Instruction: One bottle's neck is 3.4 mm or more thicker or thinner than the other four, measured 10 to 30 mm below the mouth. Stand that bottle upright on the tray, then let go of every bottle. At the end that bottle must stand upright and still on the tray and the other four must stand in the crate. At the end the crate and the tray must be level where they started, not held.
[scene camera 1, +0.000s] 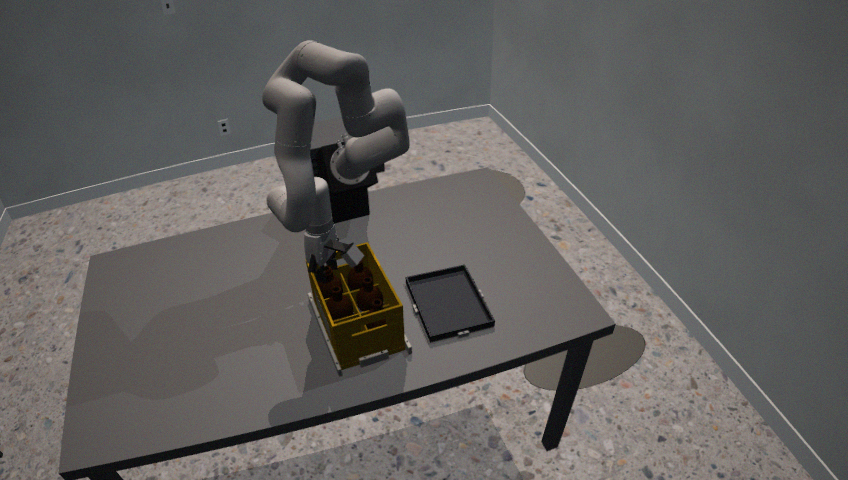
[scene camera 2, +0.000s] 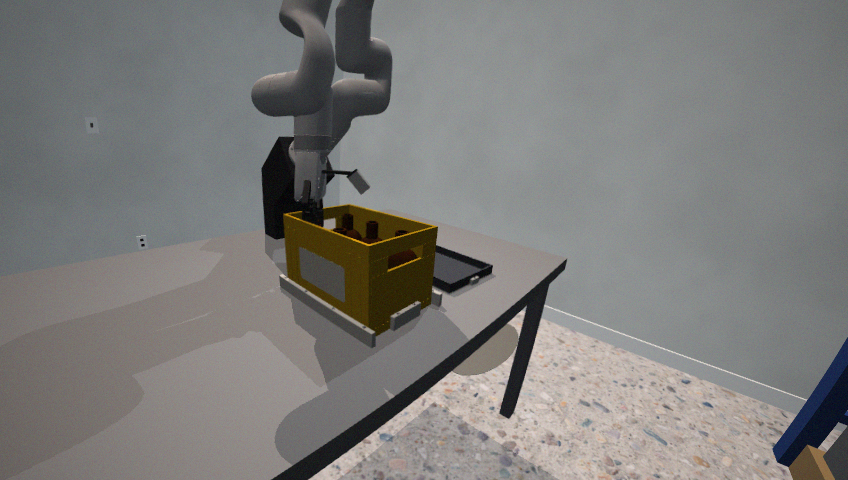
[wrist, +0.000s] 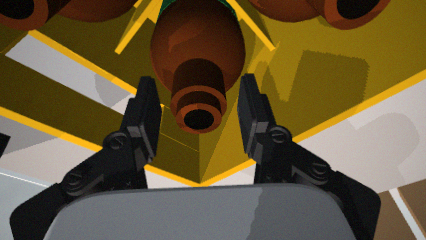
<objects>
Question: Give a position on a black tray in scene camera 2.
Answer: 452, 270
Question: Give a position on a yellow crate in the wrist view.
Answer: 315, 76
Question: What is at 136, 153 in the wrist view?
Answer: My gripper.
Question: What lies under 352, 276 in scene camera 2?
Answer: A yellow crate.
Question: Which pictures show the black tray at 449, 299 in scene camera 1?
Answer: Scene camera 1 and scene camera 2 only.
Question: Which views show my gripper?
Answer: Scene camera 1, scene camera 2 and the wrist view: all of them.
</objects>
